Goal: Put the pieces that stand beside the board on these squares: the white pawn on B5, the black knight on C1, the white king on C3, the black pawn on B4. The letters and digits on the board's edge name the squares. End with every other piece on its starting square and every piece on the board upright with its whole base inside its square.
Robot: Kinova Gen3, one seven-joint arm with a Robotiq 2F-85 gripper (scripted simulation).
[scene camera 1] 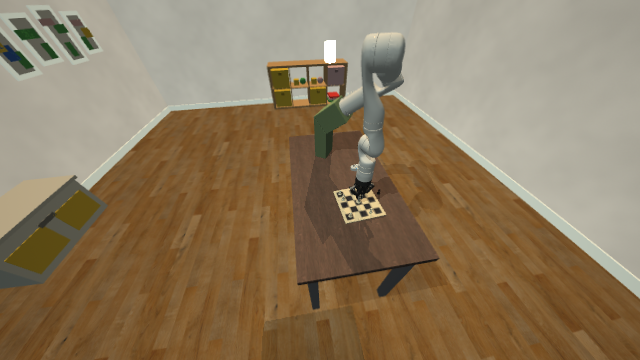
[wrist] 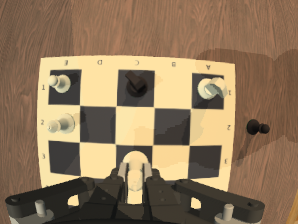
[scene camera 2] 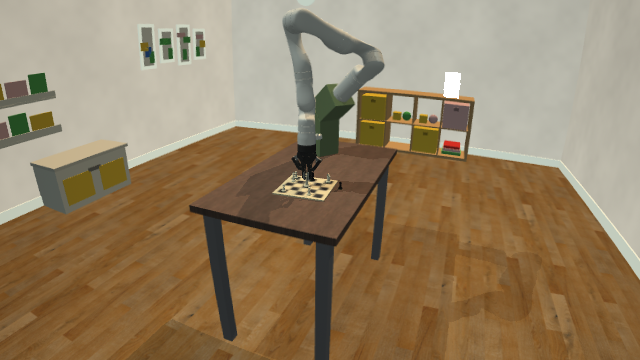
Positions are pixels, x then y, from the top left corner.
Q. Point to a board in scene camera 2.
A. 320,189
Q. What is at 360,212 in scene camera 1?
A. A board.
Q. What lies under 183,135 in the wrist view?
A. A board.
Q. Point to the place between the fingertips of my gripper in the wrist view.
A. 135,173
